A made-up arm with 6 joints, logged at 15 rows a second.
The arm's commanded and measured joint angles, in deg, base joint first. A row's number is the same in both.
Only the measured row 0 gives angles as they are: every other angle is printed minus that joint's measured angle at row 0.
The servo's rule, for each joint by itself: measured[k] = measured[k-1] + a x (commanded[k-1-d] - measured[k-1]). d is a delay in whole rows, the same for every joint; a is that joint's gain. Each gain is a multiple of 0.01, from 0.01 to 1. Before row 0 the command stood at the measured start. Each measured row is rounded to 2 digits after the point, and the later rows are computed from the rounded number. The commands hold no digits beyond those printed.
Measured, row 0: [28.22, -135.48, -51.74, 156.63, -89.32, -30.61]
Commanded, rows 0 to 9: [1.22, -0.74, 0.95, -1.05, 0.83, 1.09]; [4.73, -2.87, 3.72, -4.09, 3.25, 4.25]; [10.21, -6.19, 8.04, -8.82, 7.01, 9.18]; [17.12, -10.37, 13.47, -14.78, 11.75, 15.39]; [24.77, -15.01, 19.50, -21.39, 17.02, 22.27]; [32.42, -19.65, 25.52, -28.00, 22.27, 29.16]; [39.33, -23.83, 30.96, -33.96, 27.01, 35.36]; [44.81, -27.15, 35.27, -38.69, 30.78, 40.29]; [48.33, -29.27, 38.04, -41.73, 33.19, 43.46]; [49.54, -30.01, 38.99, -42.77, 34.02, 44.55]
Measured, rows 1 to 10: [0.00, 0.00, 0.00, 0.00, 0.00, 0.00]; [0.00, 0.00, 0.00, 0.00, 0.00, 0.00]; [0.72, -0.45, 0.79, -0.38, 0.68, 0.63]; [3.09, -1.93, 3.22, -1.72, 2.79, 2.73]; [7.29, -4.53, 7.22, -4.28, 6.25, 6.47]; [13.09, -8.09, 12.41, -8.06, 10.76, 11.64]; [19.98, -12.31, 18.29, -12.86, 15.89, 17.81]; [27.32, -16.79, 24.29, -18.31, 21.12, 24.39]; [34.41, -21.08, 29.83, -23.94, 25.95, 30.75]; [40.55, -24.78, 34.35, -29.25, 29.91, 36.28]
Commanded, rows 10 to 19: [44.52, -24.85, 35.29, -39.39, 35.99, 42.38]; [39.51, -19.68, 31.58, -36.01, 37.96, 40.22]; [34.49, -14.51, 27.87, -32.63, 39.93, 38.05]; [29.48, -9.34, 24.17, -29.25, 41.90, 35.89]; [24.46, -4.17, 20.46, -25.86, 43.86, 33.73]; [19.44, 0.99, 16.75, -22.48, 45.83, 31.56]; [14.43, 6.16, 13.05, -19.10, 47.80, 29.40]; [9.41, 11.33, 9.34, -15.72, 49.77, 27.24]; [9.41, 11.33, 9.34, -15.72, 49.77, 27.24]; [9.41, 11.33, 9.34, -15.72, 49.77, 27.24]
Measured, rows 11 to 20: [45.14, -27.52, 37.41, -33.74, 32.60, 40.44]; [47.74, -29.04, 38.72, -36.99, 33.76, 42.82]; [45.84, -26.48, 35.87, -37.85, 35.59, 42.56]; [42.11, -22.33, 32.31, -37.19, 37.53, 41.20]; [37.61, -17.56, 28.62, -35.55, 39.50, 39.37]; [32.81, -12.55, 24.93, -33.28, 41.47, 37.35]; [27.88, -7.44, 21.22, -30.61, 43.43, 35.25]; [22.90, -2.30, 17.51, -27.68, 45.40, 33.11]; [17.90, 2.86, 13.81, -24.59, 47.37, 30.96]; [12.89, 8.03, 10.10, -21.40, 49.34, 28.80]
